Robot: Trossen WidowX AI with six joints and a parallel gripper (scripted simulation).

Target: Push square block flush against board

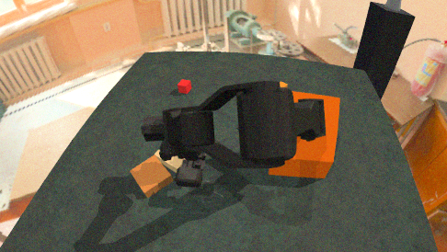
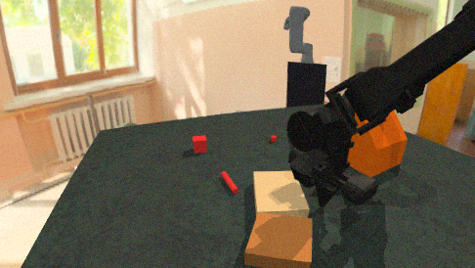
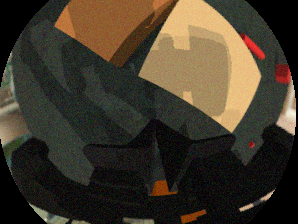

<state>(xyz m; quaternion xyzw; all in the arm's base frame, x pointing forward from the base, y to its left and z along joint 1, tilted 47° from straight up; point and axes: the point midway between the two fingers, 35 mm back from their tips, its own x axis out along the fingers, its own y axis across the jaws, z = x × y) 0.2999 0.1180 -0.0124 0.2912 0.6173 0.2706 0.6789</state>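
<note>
The board is 6 cm ahead of my gripper tip, 7 cm to the right of it and 1 cm above it. From my gripper tip the other things lie so: square block: 14 cm ahead, 4 cm to the left, 1 cm above; orange bar: 22 cm behind, 33 cm to the right, 1 cm above; red stick: 13 cm ahead, 18 cm to the right.
</note>
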